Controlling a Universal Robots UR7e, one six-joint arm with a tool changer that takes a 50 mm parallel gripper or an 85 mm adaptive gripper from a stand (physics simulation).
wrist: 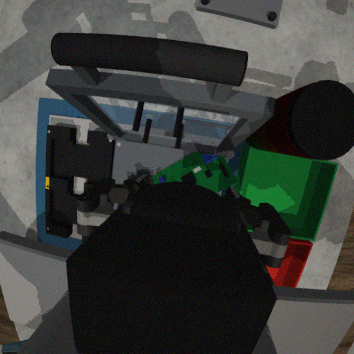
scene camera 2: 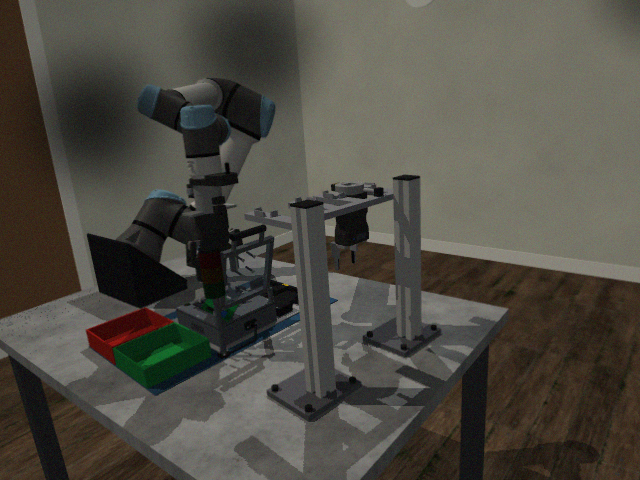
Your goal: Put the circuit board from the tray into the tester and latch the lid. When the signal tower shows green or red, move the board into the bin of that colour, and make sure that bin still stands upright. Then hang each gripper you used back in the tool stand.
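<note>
The green circuit board lies skewed on the grey tester; the gripper hides part of it. The tester's lid stands open. My gripper is the adaptive one; it is open above the tester and board, with its fingers wide apart. In scene camera 2 it is partly hidden behind the signal tower, which shows dim red, amber and green sections. The green bin and red bin stand upright, side by side.
A black tray with a yellow mark lies beside the tester on a blue mat. The tool stand has two posts; a second gripper hangs in it. The lid's black handle juts out high.
</note>
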